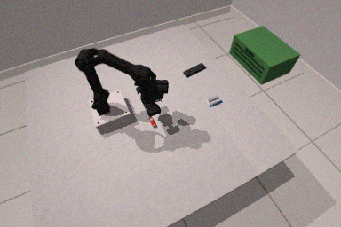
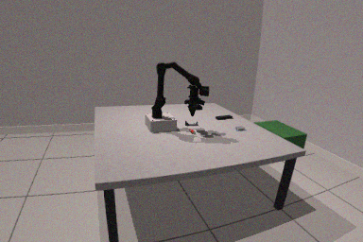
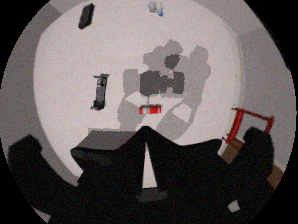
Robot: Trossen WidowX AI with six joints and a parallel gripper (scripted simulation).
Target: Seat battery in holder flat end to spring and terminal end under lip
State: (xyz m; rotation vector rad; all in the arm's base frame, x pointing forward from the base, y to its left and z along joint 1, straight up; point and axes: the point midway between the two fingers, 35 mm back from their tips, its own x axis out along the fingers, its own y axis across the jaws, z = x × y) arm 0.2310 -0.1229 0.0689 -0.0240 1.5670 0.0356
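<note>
My gripper tip is 110 mm above the battery and 20 mm to the left of it. Round my gripper tip: flat black bar (410 mm ahead, 260 mm to the left, 100 mm below).
</note>
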